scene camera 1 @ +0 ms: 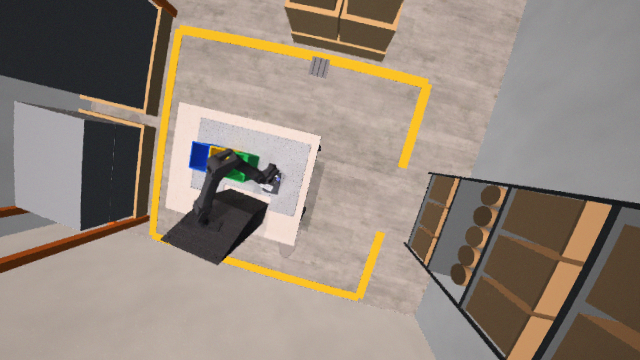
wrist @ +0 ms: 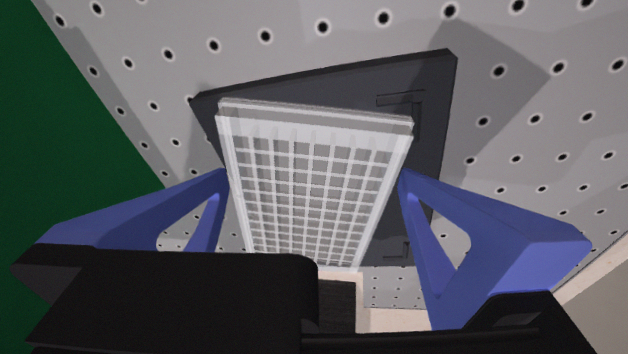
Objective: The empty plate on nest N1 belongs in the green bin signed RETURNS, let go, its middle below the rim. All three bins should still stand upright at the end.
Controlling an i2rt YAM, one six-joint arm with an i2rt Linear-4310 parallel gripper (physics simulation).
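Pixels of known places: gripper, fingertip midpoint: [wrist: 313,177]; arm's base, link origin: [scene camera 1: 202,223].
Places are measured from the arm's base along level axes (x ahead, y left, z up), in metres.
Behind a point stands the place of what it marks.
The empty plate [wrist: 312,185] {x 0.206, y -0.265, z -0.362 m}, clear with a grid of wells, lies skewed over the dark nest [wrist: 425,75] {x 0.235, y -0.326, z -0.377 m} in the wrist view. Its far edge is turned relative to the nest's edge, and its far right corner reaches over the nest's corner mark. Whether it touches the nest all along cannot be told. My gripper [wrist: 313,177] {x 0.203, y -0.262, z -0.371 m} [scene camera 1: 277,179] {x 0.203, y -0.262, z -0.371 m} is open, with one blue fingertip close beside each long side of the plate. The green bin [scene camera 1: 251,159] {x 0.340, y -0.173, z -0.270 m} [wrist: 60,125] {x 0.285, y -0.159, z -0.360 m} stands to the left of the nest; its sign does not show.
The yellow bin [scene camera 1: 216,149] {x 0.411, y 0.064, z -0.261 m} and the blue bin [scene camera 1: 199,156] {x 0.368, y 0.211, z -0.283 m} stand in a row beyond the green bin, and all three look upright. The arm hangs over the yellow and green bins. The perforated board [scene camera 1: 295,160] {x 0.328, y -0.443, z -0.388 m} [wrist: 525,95] {x 0.206, y -0.370, z -0.389 m} lies under the nest on the pale table [scene camera 1: 182,130] {x 0.571, y 0.435, z -0.402 m}.
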